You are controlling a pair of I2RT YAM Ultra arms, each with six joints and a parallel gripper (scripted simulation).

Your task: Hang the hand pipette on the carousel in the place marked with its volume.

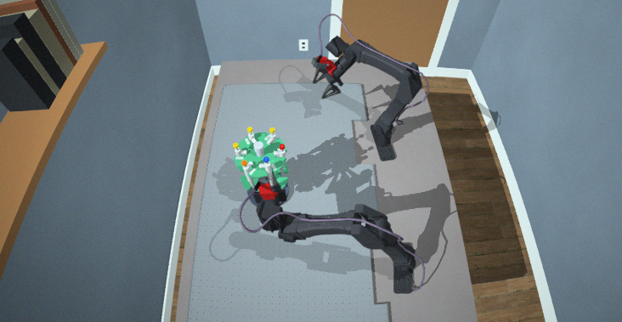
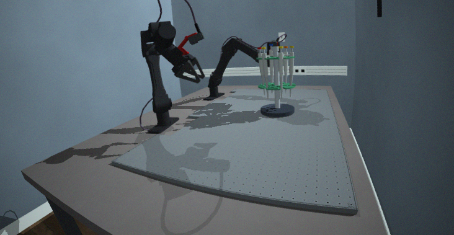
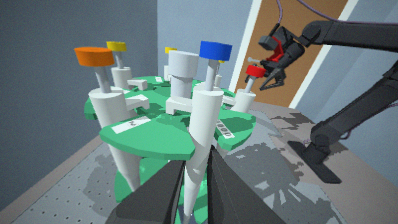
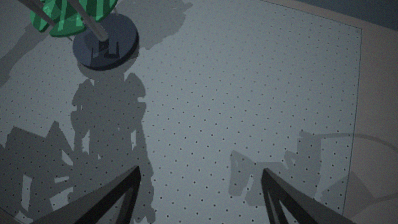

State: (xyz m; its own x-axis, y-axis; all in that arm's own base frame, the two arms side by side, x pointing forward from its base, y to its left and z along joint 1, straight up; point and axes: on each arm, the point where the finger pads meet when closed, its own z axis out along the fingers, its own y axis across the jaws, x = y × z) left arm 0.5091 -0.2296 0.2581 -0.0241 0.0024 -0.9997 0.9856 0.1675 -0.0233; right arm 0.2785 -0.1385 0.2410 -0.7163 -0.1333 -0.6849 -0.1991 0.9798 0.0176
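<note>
My left gripper is now 3 cm above the white hand pipette and 1 cm short of it.
</note>
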